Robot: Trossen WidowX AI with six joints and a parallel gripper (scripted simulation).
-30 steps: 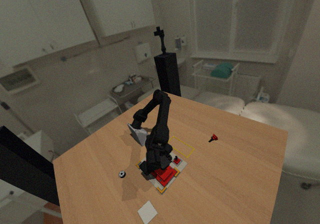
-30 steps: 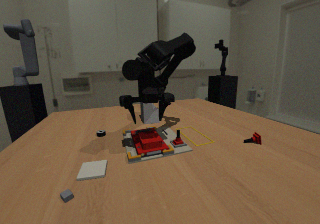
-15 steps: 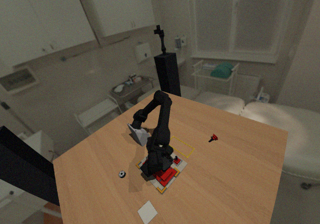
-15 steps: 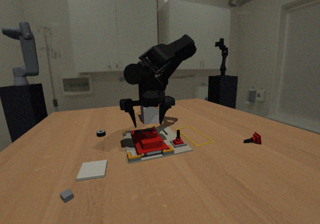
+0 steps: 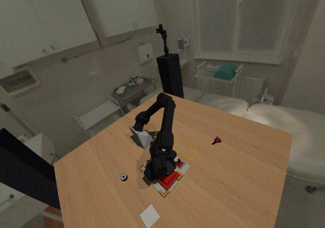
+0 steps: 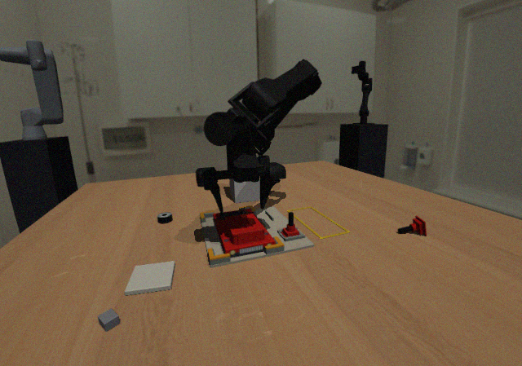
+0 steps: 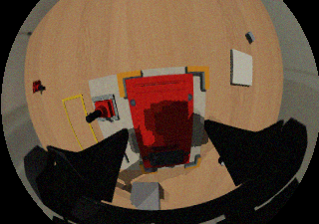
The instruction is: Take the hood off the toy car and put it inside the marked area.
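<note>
Right now my gripper tip is 4 cm above the red hood. Round my gripper tip: white flat tile: 19 cm to the right, 8 cm ahead, 7 cm below; black wheel: 19 cm to the right, 19 cm behind, 7 cm below.
</note>
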